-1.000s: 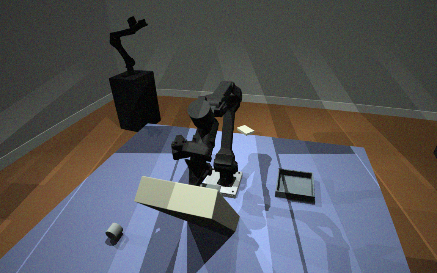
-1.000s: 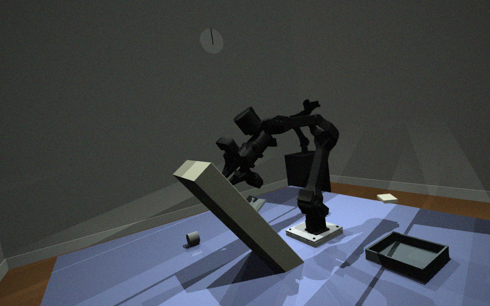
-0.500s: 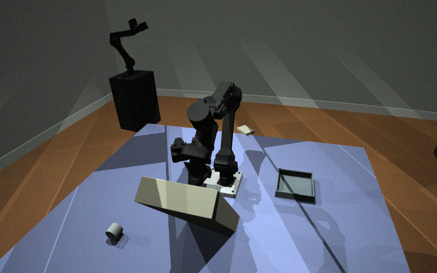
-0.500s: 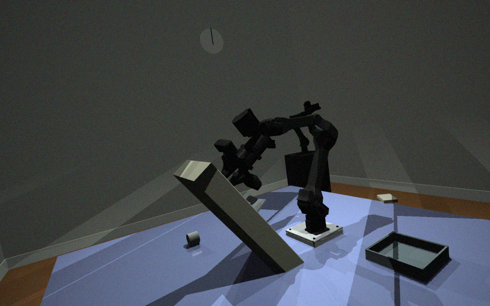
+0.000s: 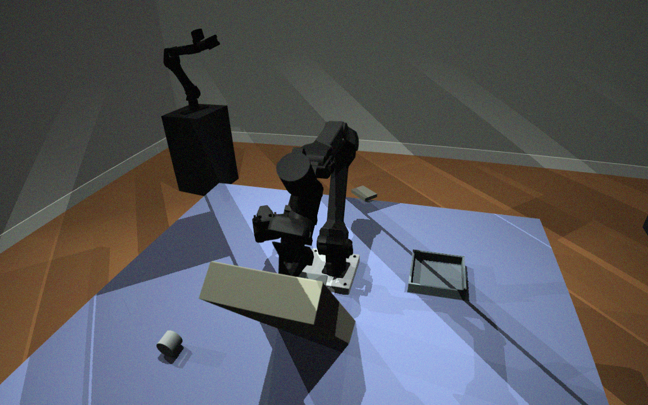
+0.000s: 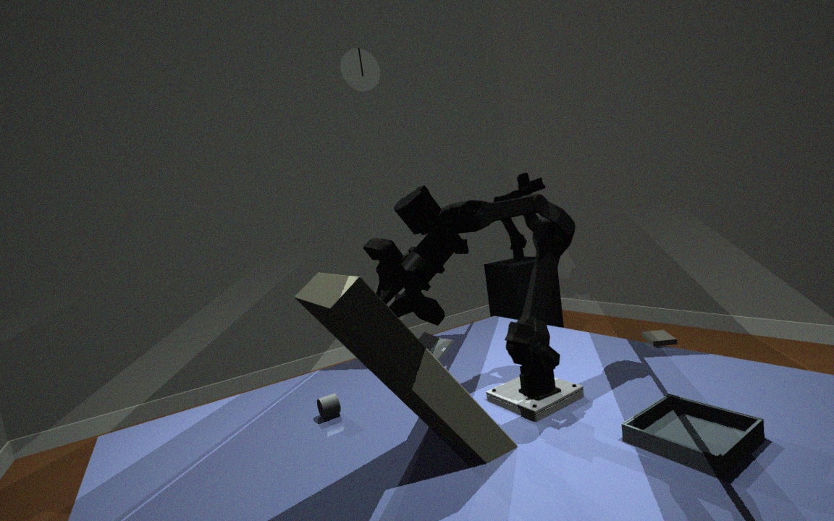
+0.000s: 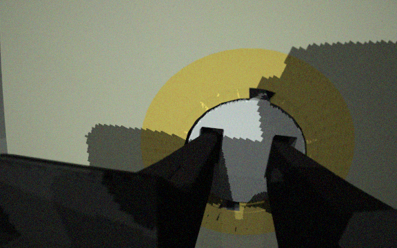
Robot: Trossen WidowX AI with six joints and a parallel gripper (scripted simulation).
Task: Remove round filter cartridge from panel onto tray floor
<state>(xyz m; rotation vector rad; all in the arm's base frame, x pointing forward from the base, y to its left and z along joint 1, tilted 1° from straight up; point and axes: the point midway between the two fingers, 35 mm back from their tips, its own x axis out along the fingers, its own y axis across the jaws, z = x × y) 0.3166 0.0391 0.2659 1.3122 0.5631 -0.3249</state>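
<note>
The round filter cartridge is 1 cm ahead of my gripper tip and 1 cm below it. Round my gripper tip: dark tray: 43 cm behind, 23 cm to the left, 26 cm below; then slanted service panel: 4 cm behind, 8 cm below; then grey bracket: 9 cm behind, 1 cm to the right, 10 cm below.
</note>
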